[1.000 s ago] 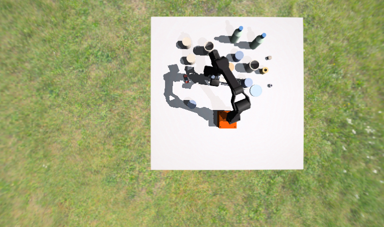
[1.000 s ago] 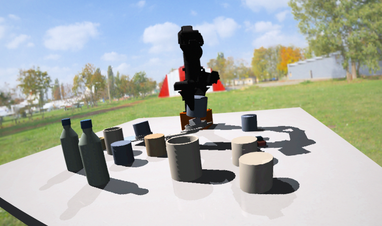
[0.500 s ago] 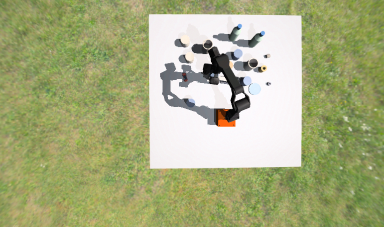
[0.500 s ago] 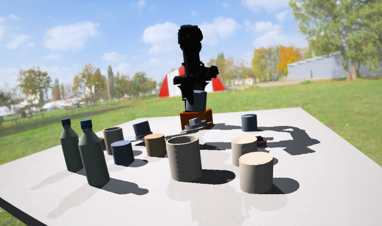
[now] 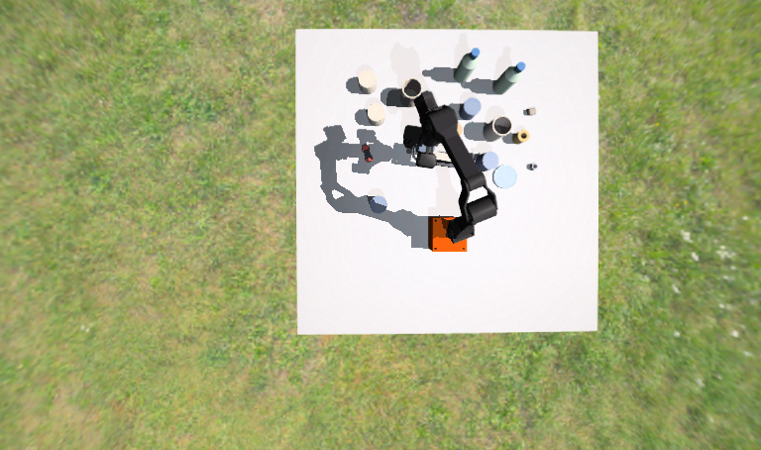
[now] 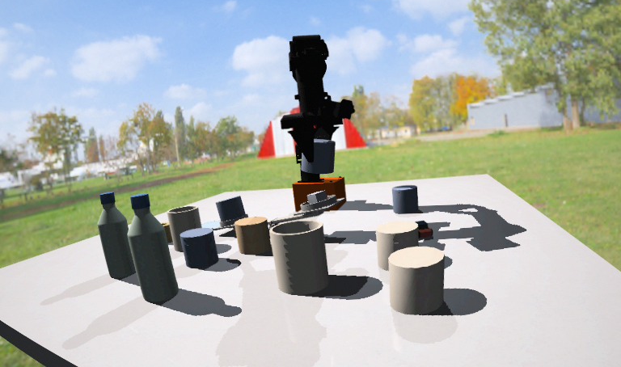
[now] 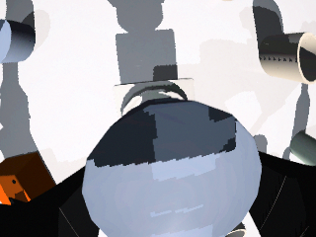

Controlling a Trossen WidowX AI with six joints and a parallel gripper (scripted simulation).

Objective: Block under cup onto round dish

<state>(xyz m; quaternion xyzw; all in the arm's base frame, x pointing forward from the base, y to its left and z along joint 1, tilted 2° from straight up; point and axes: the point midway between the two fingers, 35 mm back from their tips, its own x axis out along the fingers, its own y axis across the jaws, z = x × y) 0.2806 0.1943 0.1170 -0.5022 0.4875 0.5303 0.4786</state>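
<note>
Now: the grey block 10 mm to the right of my gripper tip and 90 mm below it. From my gripper tip the other things lie so: red toy car (40 mm behind, 210 mm to the left, 160 mm below); then dark blue cup (20 mm ahead, 290 mm to the right, 110 mm below); then pale blue round dish (10 mm behind, 390 mm to the right, 170 mm below).
</note>
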